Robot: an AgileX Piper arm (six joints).
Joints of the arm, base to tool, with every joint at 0 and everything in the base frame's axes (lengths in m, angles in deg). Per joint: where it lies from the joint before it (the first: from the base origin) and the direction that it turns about. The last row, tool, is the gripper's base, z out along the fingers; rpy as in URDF.
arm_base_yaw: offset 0.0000 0.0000 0.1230 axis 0 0 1
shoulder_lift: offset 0.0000 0.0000 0.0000 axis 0 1 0
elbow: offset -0.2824 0.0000 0.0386 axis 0 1 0
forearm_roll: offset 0.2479 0.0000 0.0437 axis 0.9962 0 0.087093
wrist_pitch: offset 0.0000 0.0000 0.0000 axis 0 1 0
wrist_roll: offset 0.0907 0.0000 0.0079 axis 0.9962 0 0.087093
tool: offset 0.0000 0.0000 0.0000 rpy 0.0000 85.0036 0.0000
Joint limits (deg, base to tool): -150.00..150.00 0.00..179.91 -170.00..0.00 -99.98..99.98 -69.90..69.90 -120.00..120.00
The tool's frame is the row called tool.
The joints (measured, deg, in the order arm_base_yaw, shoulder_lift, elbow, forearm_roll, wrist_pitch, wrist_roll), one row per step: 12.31, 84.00, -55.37, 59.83, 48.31, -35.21; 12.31, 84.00, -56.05, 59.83, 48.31, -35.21; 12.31, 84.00, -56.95, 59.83, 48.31, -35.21; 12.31, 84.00, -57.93, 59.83, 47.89, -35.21; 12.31, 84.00, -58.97, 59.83, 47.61, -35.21; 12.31, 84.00, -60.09, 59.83, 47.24, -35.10; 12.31, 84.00, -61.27, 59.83, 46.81, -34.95; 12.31, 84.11, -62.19, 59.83, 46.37, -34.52; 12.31, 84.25, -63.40, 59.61, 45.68, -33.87; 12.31, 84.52, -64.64, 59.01, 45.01, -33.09; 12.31, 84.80, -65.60, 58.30, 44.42, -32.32; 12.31, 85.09, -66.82, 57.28, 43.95, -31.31; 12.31, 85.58, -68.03, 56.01, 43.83, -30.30
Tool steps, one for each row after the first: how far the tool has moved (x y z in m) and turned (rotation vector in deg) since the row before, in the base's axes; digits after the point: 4 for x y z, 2 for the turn. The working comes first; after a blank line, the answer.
Tool pose at each row, in the base's axes (x y z in m, rotation vector in deg; the steps are taken from these numbers as rounded here): 0.2700, 0.1191, 0.2719, -15.65, 141.59, 61.04; 0.2715, 0.1194, 0.2752, -15.91, 140.91, 60.95; 0.2735, 0.1199, 0.2797, -16.26, 140.02, 60.84; 0.2762, 0.1201, 0.2846, -16.35, 138.86, 60.38; 0.2788, 0.1204, 0.2898, -16.55, 137.69, 60.03; 0.2815, 0.1206, 0.2955, -16.59, 136.45, 59.65; 0.2844, 0.1208, 0.3017, -16.55, 135.13, 59.25; 0.2870, 0.1209, 0.3059, -16.04, 134.28, 59.02; 0.2904, 0.1209, 0.3114, -15.38, 133.20, 58.48; 0.2941, 0.1207, 0.3160, -14.85, 132.39, 57.67; 0.2973, 0.1204, 0.3191, -14.36, 131.93, 56.84; 0.3006, 0.1200, 0.3232, -13.99, 131.45, 55.90; 0.3041, 0.1199, 0.3258, -13.97, 131.43, 54.96

0.0015, 0.0003, 0.0033, 0.14, -0.67, -0.01; 0.0020, 0.0005, 0.0045, 0.19, -0.88, 0.00; 0.0027, 0.0002, 0.0049, 0.12, -1.19, -0.34; 0.0026, 0.0003, 0.0052, 0.17, -1.18, -0.23; 0.0027, 0.0002, 0.0057, 0.21, -1.22, -0.36; 0.0029, 0.0002, 0.0062, 0.25, -1.28, -0.44; 0.0026, 0.0001, 0.0042, 0.28, -0.71, -0.60; 0.0034, 0.0000, 0.0055, 0.20, -0.99, -0.86; 0.0037, -0.0002, 0.0046, -0.09, -0.88, -0.81; 0.0032, -0.0003, 0.0031, -0.24, -0.59, -0.72; 0.0033, -0.0004, 0.0041, -0.33, -0.67, -0.68; 0.0035, -0.0001, 0.0026, -0.58, -0.33, -0.35
